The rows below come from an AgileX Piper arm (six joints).
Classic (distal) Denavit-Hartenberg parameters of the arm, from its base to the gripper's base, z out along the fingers. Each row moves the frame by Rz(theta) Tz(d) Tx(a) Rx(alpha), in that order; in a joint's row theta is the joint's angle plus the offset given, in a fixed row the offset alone. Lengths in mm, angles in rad.
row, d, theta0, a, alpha
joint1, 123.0, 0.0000, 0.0, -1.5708
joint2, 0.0, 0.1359, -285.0, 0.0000
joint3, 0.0, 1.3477, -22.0, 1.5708
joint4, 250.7, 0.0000, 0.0, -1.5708
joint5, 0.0, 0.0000, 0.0, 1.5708
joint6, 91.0, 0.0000, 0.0, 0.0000
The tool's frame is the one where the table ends.
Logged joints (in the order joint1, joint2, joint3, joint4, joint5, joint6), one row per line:
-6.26 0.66 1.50 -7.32 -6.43 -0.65
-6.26 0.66 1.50 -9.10 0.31 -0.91
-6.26 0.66 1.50 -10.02 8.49 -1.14
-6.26 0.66 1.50 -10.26 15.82 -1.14
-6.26 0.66 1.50 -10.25 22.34 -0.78
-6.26 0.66 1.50 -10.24 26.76 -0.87
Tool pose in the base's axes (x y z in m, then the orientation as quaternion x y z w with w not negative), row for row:
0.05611 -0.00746 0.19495 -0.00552 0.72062 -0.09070 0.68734
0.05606 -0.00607 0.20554 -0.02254 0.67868 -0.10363 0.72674
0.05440 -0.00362 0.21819 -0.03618 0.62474 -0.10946 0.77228
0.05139 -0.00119 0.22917 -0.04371 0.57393 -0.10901 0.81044
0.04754 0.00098 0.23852 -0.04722 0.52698 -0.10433 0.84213
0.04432 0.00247 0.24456 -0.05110 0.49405 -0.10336 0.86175
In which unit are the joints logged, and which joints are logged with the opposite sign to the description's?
The joints are logged in degrees. Opposite sign: joint2, joint5.
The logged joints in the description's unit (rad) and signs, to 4 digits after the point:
-0.1093 -0.0115 0.0262 -0.1278 0.1122 -0.0113
-0.1093 -0.0115 0.0262 -0.1588 -0.0054 -0.0159
-0.1093 -0.0115 0.0262 -0.1749 -0.1482 -0.0199
-0.1093 -0.0115 0.0262 -0.1791 -0.2761 -0.0199
-0.1093 -0.0115 0.0262 -0.1789 -0.3899 -0.0136
-0.1093 -0.0115 0.0262 -0.1787 -0.4671 -0.0152

